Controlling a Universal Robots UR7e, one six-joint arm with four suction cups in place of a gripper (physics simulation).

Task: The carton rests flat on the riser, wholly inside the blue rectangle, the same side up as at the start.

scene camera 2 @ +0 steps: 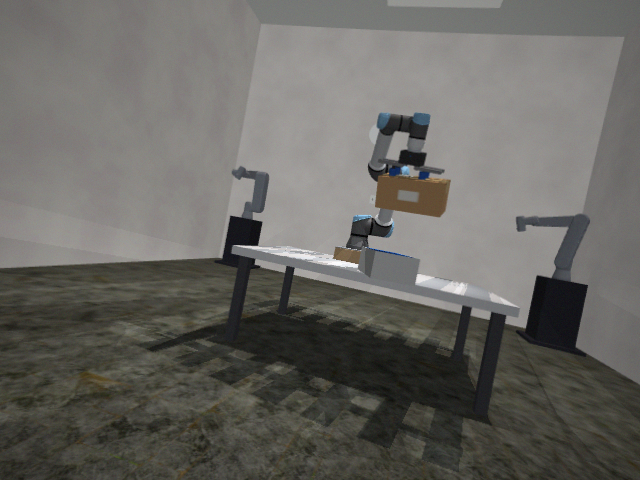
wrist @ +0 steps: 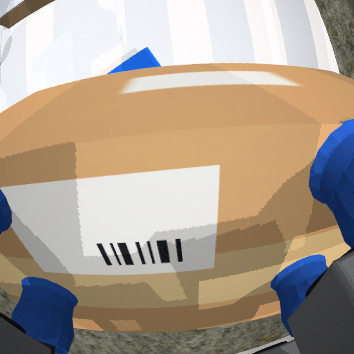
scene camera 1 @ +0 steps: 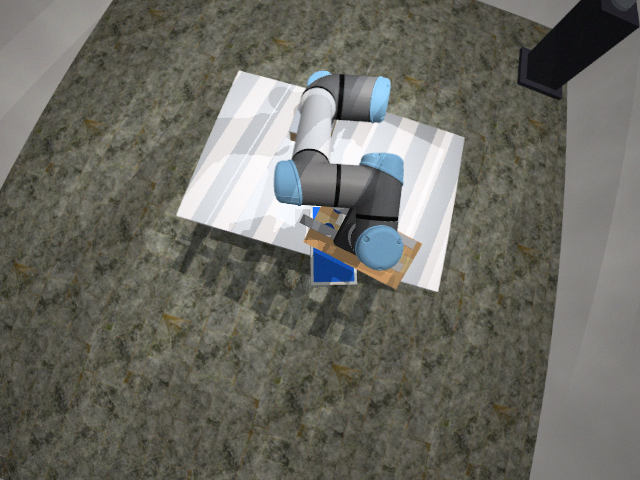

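Where they show: hand at its tool point: (scene camera 2: 408, 177) (wrist: 158, 245); arm's base at its link origin: (scene camera 2: 357, 249).
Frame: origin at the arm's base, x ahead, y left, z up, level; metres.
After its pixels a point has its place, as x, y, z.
The brown carton (scene camera 1: 336, 250) {0.692, 0.231, 0.381} (scene camera 2: 429, 198) {0.718, 0.378, 0.304} (wrist: 265, 150) {0.590, 0.307, 0.418} hangs in the air, well above the riser and table. It looks about level, with its barcode label on top. My gripper (scene camera 1: 347, 232) {0.621, 0.265, 0.400} (scene camera 2: 409, 173) {0.621, 0.265, 0.400} (wrist: 172, 240) {0.621, 0.265, 0.400} has its blue suction cups on the carton's top and holds it. The grey riser (scene camera 1: 333, 283) {0.782, 0.290, 0.031} (scene camera 2: 392, 268) {0.789, 0.283, -0.030} stands at the table's front edge. Its blue rectangle (scene camera 1: 330, 271) {0.736, 0.263, 0.031} (wrist: 137, 60) {0.452, 0.251, 0.032} is partly hidden by the carton in scene camera 1 and the wrist view. In scene camera 1, the carton is turned relative to the rectangle and reaches past its right side.
A low brown box (scene camera 1: 293, 136) {0.123, -0.102, -0.042} (scene camera 2: 347, 254) {0.122, -0.036, -0.043} sits on the white table (scene camera 1: 211, 180) {0.460, -0.439, -0.089} (scene camera 2: 465, 294) {0.614, 0.617, -0.089} near my arm's base. Two grey arms stand on black pedestals (scene camera 2: 242, 237) (scene camera 2: 558, 310) beyond the table's two ends.
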